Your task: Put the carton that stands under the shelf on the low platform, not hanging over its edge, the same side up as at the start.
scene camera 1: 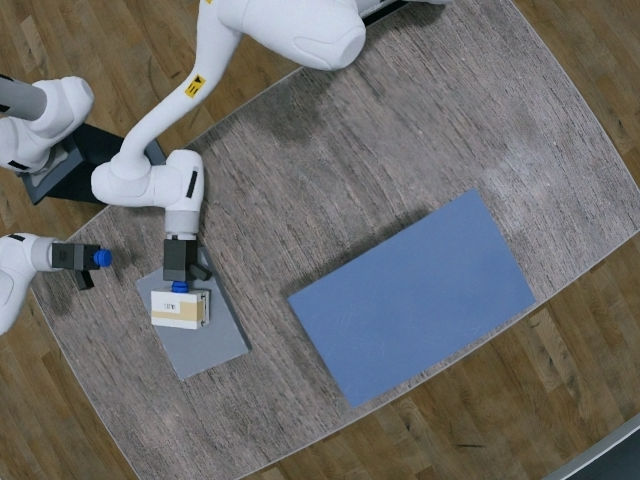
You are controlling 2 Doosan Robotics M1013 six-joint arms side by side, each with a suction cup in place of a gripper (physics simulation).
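Places are measured from the left arm's base along level axes (x up, y right, z ahead), in metres.
Where they show: left hand, its tool point: (180, 298); right hand, its tool point: (107, 258); right arm's base, origin of its link: (43, 152).
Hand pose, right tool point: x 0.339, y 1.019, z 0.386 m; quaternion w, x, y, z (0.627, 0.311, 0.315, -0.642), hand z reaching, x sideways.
Note:
Things, the pixels of their centre, and the offset from my right tool point. Level surfaces: height alone.
- white carton, middle of its body: (180, 307) dx -0.164, dy -0.028, dz +0.179 m
- grey low platform, middle of its body: (191, 315) dx -0.315, dy +0.019, dz +0.194 m
- blue shelf, middle of its body: (412, 294) dx -0.168, dy -0.532, dz +0.482 m
- wood-grained table, height of its surface: dx -0.340 m
The white carton (174, 310) with a tan band and a small printed label is over the grey low platform (211, 343), near its left edge in the picture. Whether it rests on the platform or is held just above it cannot be told from this overhead view. My left gripper (179, 287) has its blue suction cup against the carton's side that faces the top of the picture, and is shut on the carton. My right gripper (103, 257) is open, its blue cup bare, to the left of the platform and apart from the carton.
The blue shelf (413, 297) stands on the wood-grained table (392, 134), to the right of the low platform. The left arm reaches down from the top of the picture. The right arm comes in at the left edge, by a dark pedestal.

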